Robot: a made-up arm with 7 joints. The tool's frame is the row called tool.
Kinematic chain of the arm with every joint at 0, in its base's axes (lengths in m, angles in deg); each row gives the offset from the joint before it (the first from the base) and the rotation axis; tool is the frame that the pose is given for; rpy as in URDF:
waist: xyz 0 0 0.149 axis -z
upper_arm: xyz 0 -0.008 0.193 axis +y
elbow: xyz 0 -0.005 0.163 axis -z
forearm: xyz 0 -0.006 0.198 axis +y
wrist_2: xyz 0 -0.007 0.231 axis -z
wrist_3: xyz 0 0 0.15 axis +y
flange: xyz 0 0 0.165 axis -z
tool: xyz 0 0 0 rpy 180 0 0
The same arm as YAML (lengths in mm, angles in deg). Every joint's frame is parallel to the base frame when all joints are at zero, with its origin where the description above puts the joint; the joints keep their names.
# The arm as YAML. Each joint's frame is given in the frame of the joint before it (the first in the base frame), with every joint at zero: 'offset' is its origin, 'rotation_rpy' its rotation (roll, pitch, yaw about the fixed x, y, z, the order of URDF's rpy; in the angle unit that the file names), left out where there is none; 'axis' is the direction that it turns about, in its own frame. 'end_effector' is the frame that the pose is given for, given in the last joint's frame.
length_unit: mm
angle_unit: deg
chain:
  - id: waist
    offset: [0.0, 0.0, 149.0]
    axis: [0.0, 0.0, -1.0]
  - id: upper_arm
    offset: [0.0, -8.0, 193.0]
    axis: [0.0, 1.0, 0.0]
  - id: elbow
    offset: [0.0, -5.0, 163.0]
    axis: [0.0, 0.0, -1.0]
  - id: forearm
    offset: [0.0, -6.0, 198.0]
    axis: [0.0, 1.0, 0.0]
  - id: wrist_2
    offset: [0.0, -7.0, 231.0]
    axis: [0.0, 0.0, -1.0]
  - id: wrist_3
    offset: [0.0, 0.0, 150.0]
    axis: [0.0, 1.0, 0.0]
  - id: flange
    offset: [0.0, 0.0, 165.0]
    axis: [0.0, 0.0, -1.0]
end_effector:
  offset: [0.0, 0.0, 0.0]
  rotation_rpy: [180.0, 0.0, 0.0]

